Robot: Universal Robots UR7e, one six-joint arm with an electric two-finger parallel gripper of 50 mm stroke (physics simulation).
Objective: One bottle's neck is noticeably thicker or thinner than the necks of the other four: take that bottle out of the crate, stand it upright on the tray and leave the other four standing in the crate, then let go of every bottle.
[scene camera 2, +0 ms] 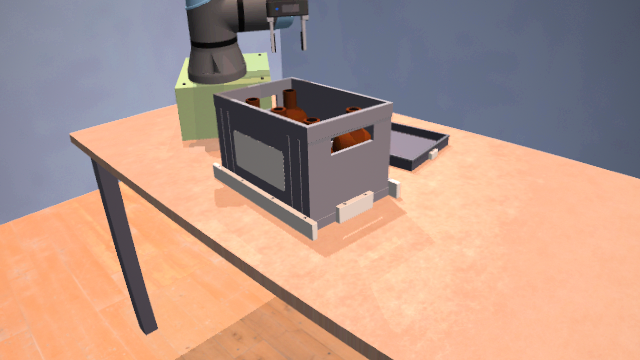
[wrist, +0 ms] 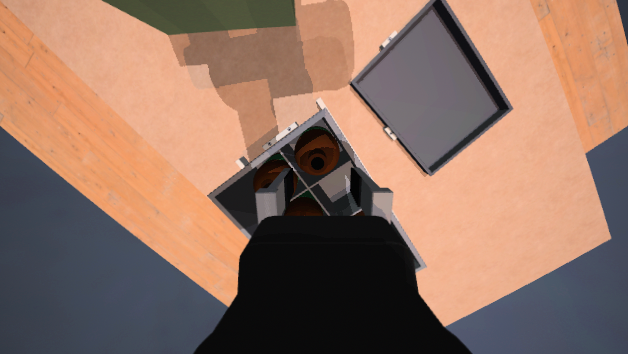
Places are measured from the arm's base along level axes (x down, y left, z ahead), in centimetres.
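Where they show: gripper, fingertip midpoint: (scene camera 2: 289, 51) (wrist: 321, 179); arm's base, origin of the base link: (scene camera 2: 217, 73).
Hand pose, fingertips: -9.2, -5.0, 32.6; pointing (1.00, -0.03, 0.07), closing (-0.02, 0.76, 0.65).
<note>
Things, the pixels of their top centre, and the offset from my fingertips, as dx, dy, dz. "spot": a spot on its surface instead.
- grey crate, middle of its top: (wrist: 325, 234) (scene camera 2: 297, 97) +6.5, -6.2, +8.3
- second bottle, middle of its top: (wrist: 265, 200) (scene camera 2: 252, 99) +7.7, -9.3, -0.5
- tray, surface spot: (wrist: 430, 90) spot: +23.4, +22.8, +6.8
The grey crate (scene camera 2: 350, 175) (wrist: 227, 183) holds several upright brown bottles. In the scene view, the neck of one bottle (scene camera 2: 289, 98) rises highest at the back; another bottle (scene camera 2: 353, 109) is at the right, and the rest show mostly as mouths. In the wrist view, one bottle (wrist: 326, 146) stands in the top compartment, a second bottle (wrist: 267, 173) is partly behind the left finger, and a third (wrist: 304, 207) is mostly hidden. I cannot tell which neck differs. The tray (scene camera 2: 412, 142) (wrist: 430, 90) is empty. My gripper (scene camera 2: 288, 49) (wrist: 321, 179) is open and empty, high above the crate.
Pale stop blocks (scene camera 2: 265, 200) (wrist: 283, 135) line the crate's base. Small blocks (scene camera 2: 433, 154) (wrist: 390, 133) sit against the tray. The green robot base (scene camera 2: 197, 115) (wrist: 235, 12) stands behind the crate. The crate's high walls surround the bottles, and thin dividers separate the compartments.
</note>
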